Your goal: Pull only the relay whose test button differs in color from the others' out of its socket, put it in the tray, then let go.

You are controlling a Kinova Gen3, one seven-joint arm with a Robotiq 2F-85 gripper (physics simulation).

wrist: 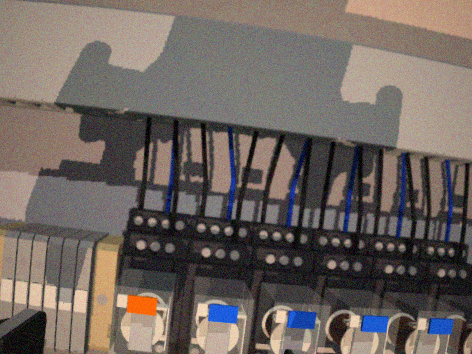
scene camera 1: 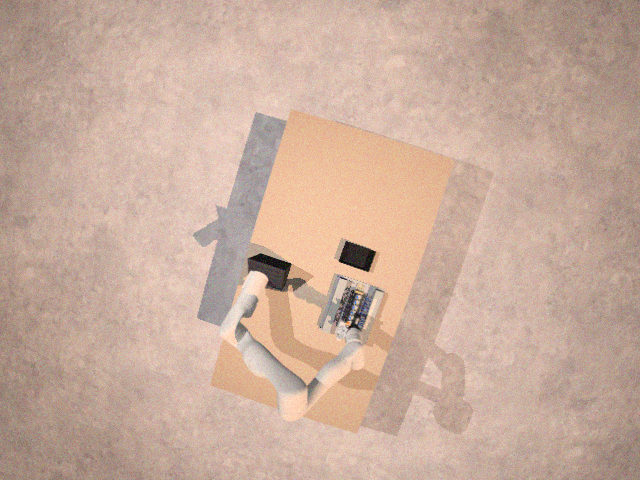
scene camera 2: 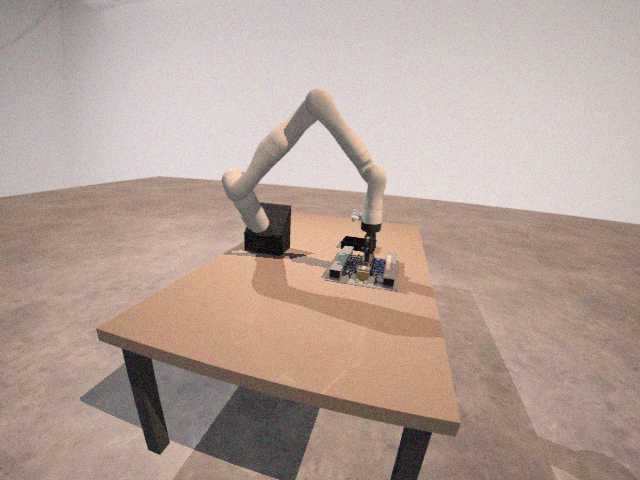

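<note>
In the wrist view, the relay with the orange test button sits in its socket at the left end of the row. The other visible relays, such as the neighbouring relay, have blue buttons and sit in their sockets. My gripper is open and empty, pointing down, low over the relay row near its front end. In the wrist view, one dark finger shows at the lower left; most of the other is hidden. The black tray stands on the table beyond the panel.
Grey terminal blocks and a tan end block stand directly left of the orange-button relay. A grey wiring duct runs along the panel, with black and blue wires to the sockets. A black box stands at the arm's base on the table.
</note>
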